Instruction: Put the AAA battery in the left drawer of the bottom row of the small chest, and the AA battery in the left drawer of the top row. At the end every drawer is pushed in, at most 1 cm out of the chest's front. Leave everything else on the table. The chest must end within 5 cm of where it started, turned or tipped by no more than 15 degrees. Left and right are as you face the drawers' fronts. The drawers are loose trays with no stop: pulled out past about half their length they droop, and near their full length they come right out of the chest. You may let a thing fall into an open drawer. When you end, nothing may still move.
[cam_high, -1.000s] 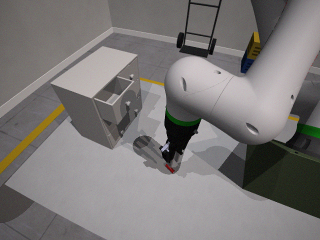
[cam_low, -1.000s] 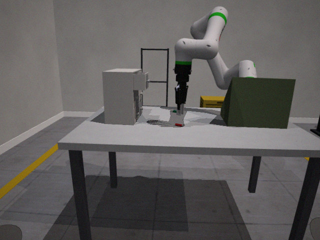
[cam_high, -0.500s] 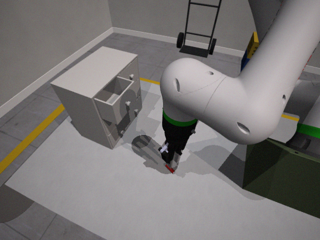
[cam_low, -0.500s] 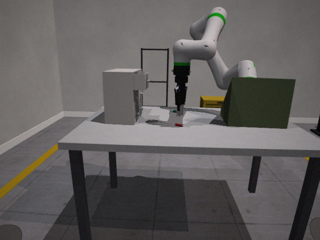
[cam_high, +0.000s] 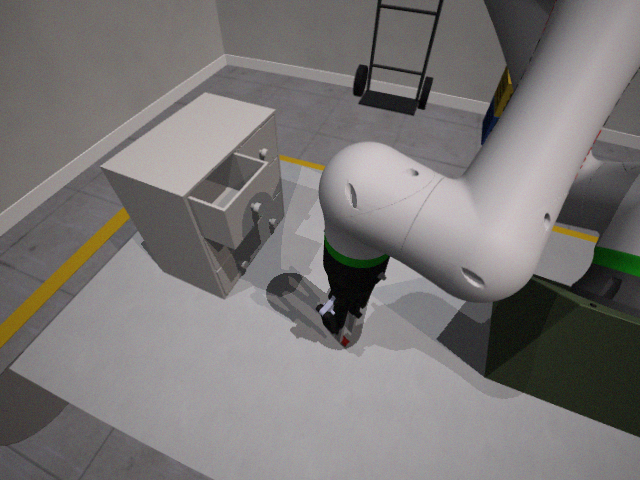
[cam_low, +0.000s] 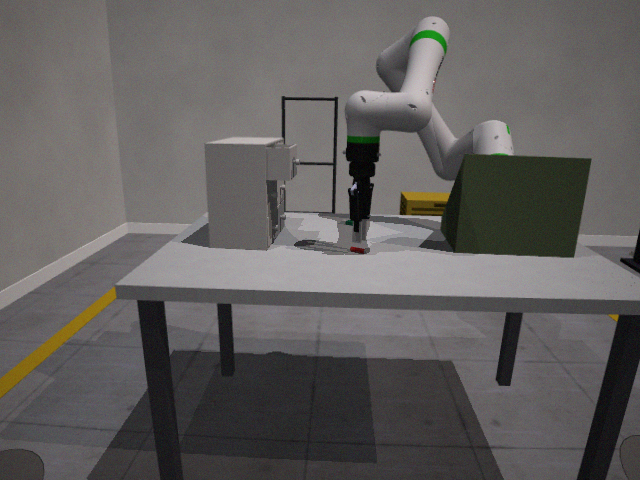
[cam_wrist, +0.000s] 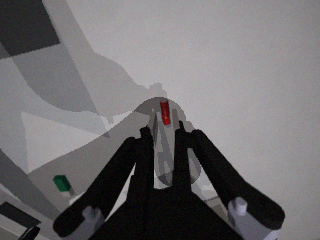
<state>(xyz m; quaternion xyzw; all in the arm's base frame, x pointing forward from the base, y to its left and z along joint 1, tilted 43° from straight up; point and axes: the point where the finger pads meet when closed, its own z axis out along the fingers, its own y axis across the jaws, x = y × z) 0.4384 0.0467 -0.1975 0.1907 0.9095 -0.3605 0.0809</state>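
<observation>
The red battery lies 6 cm below my hand. Round my hand: green-and-white battery: 34 cm to the right, 6 cm below, 5 cm ahead; green battery: 35 cm ahead, 7 cm to the right, 5 cm below.
</observation>
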